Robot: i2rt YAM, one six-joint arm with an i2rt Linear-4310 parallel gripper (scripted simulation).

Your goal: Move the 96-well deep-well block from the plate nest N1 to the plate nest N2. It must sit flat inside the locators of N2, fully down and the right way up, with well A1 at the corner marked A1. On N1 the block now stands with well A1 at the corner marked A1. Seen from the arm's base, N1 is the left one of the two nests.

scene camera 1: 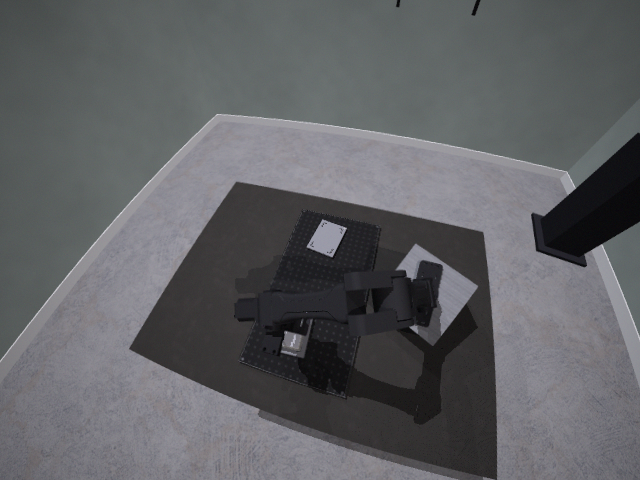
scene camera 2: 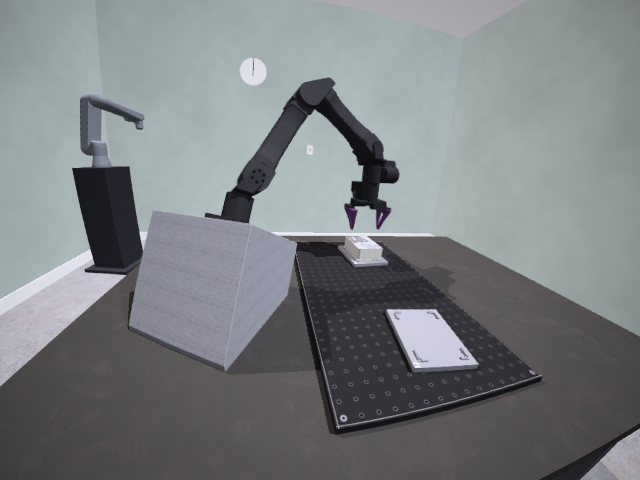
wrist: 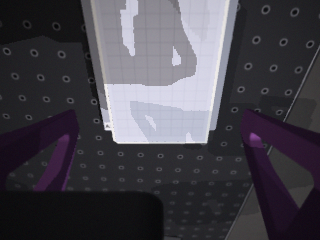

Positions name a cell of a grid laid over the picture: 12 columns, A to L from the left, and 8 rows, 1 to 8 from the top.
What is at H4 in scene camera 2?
The gripper.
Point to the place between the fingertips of the gripper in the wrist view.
At F4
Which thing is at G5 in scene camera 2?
A white deep-well block.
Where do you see a white deep-well block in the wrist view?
G3
